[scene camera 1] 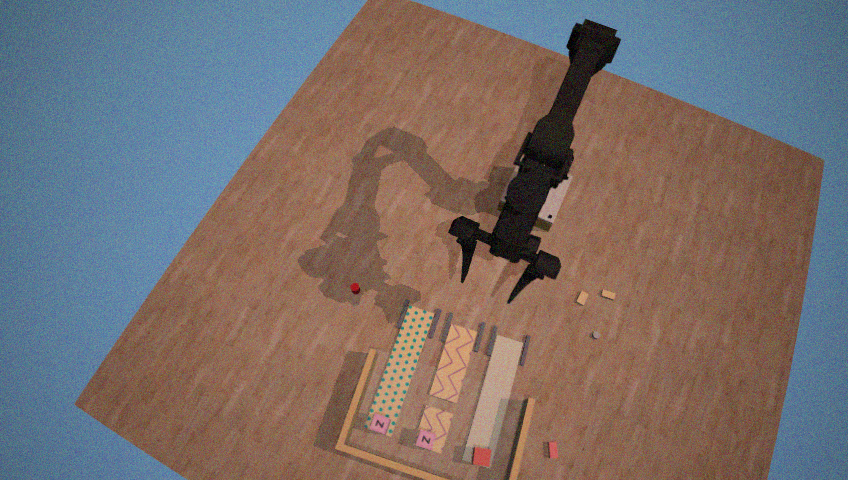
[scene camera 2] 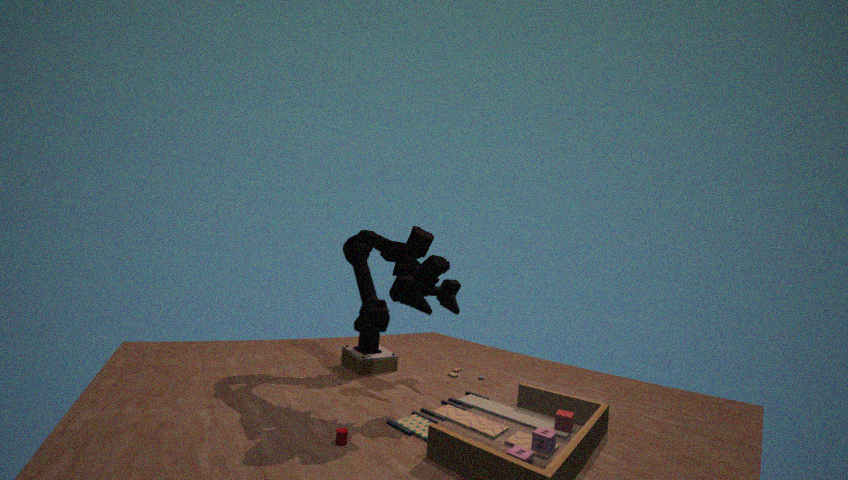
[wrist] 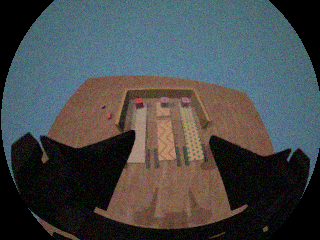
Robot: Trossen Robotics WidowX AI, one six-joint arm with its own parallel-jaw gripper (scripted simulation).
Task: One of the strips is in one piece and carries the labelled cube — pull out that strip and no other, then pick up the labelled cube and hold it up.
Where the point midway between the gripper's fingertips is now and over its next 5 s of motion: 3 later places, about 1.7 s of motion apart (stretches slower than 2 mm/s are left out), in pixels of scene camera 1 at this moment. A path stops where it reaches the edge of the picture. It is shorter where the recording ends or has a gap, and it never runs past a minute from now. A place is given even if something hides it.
My gripper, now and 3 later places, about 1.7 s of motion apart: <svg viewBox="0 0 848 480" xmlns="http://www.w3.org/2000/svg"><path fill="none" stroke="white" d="M484 292L416 313L417 321L423 299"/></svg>
